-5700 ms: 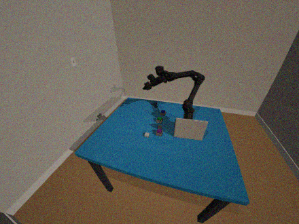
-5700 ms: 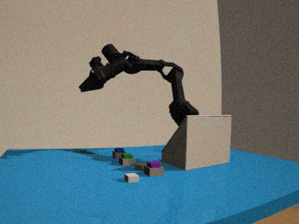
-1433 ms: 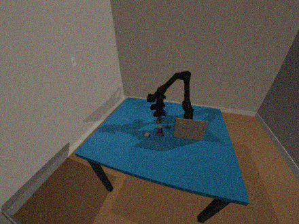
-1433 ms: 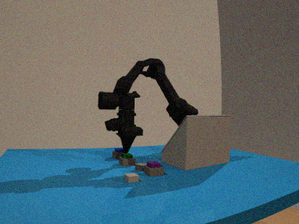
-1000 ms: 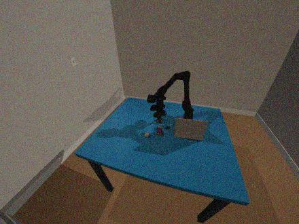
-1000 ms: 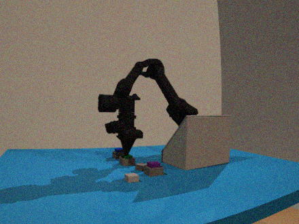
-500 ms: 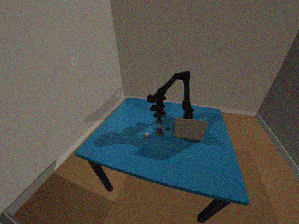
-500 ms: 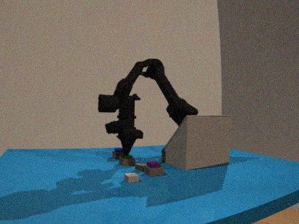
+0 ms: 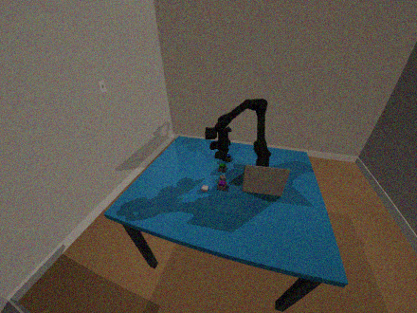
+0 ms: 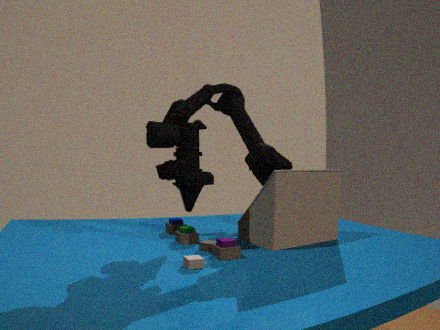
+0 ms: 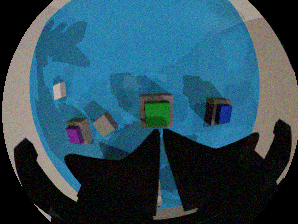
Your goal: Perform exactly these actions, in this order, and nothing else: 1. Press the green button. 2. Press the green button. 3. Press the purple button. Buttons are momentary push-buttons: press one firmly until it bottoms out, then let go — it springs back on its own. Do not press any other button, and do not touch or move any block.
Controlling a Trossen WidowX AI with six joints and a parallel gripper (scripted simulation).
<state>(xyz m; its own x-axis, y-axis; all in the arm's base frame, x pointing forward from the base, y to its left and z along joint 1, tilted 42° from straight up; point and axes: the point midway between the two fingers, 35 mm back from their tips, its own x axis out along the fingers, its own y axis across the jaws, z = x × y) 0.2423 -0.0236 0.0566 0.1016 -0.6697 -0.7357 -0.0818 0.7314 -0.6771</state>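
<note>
Right now the green button is 5 cm below my gripper tip. From my gripper tip the other things lie so: small white block (21 cm to the left, 7 cm below, 4 cm ahead); then blue button (12 cm to the right, 5 cm below, 1 cm ahead); then purple button (15 cm to the left, 5 cm below, 4 cm behind).
</note>
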